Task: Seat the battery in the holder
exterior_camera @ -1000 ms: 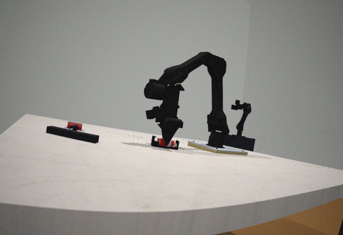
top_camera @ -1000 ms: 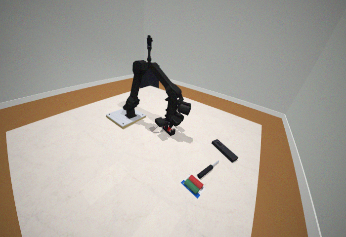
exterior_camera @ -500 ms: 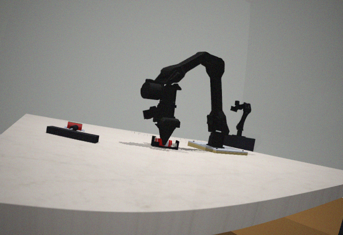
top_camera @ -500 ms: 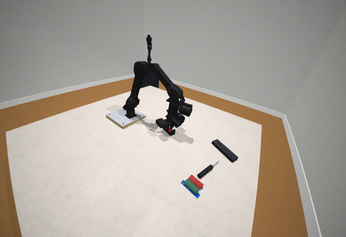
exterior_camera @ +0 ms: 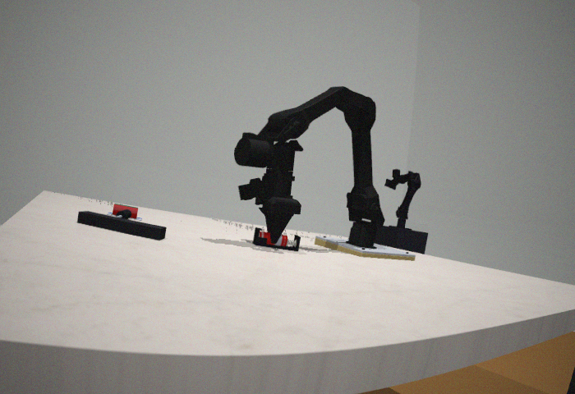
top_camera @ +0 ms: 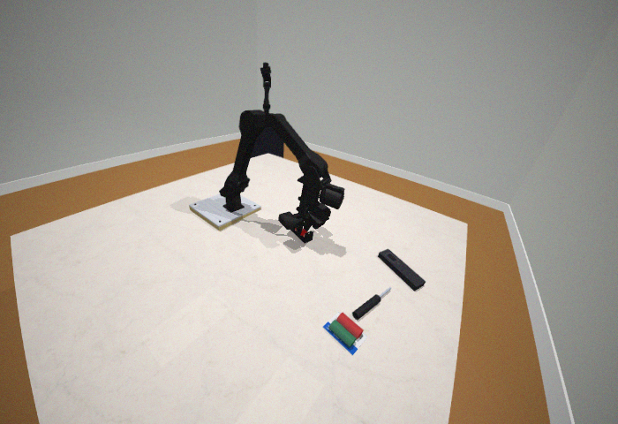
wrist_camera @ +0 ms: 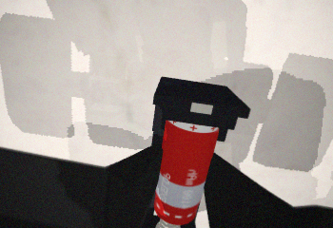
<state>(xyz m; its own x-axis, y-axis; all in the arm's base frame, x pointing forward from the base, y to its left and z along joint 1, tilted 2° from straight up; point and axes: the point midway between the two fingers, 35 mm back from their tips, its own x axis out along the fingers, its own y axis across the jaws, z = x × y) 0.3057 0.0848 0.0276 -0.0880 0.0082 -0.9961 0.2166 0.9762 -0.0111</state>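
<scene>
Right now my gripper tip is 1 cm below the red battery. Also, from my gripper tip: long black bar: 34 cm ahead, 9 cm to the left, 1 cm above; then black-handled screwdriver: 33 cm ahead, 7 cm to the right.
</scene>
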